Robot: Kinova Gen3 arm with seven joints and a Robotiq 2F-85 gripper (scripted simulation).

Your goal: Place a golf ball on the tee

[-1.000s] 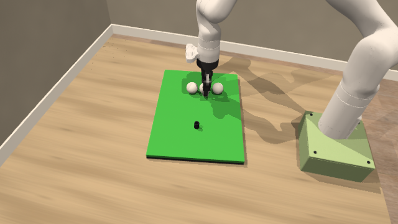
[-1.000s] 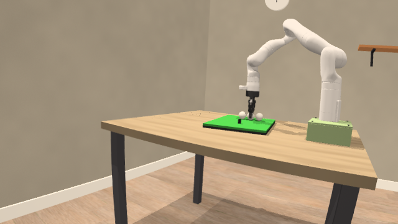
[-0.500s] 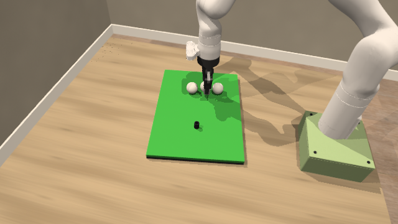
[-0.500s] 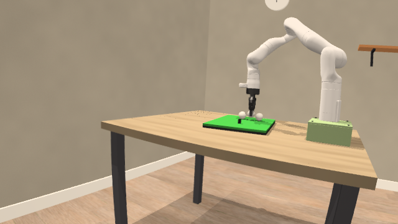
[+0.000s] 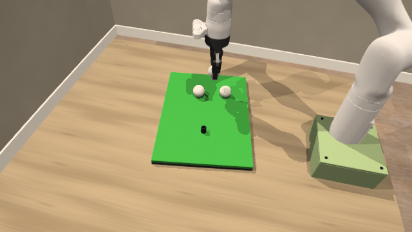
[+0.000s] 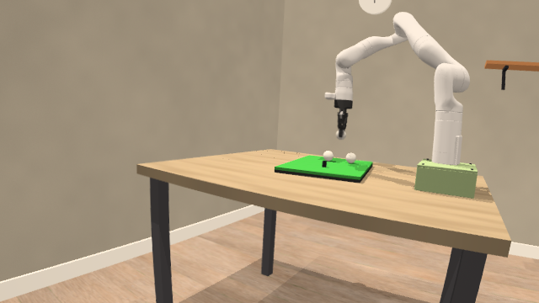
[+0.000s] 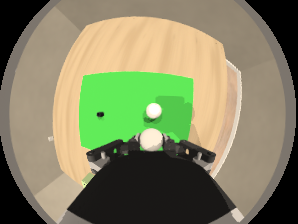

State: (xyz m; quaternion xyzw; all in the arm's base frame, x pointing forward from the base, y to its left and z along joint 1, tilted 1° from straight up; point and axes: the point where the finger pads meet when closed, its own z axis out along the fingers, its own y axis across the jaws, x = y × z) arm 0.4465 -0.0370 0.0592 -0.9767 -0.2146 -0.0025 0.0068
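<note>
The green mat lies 2 cm behind my hand, 13 cm to the left of it and 12 cm below it.
</note>
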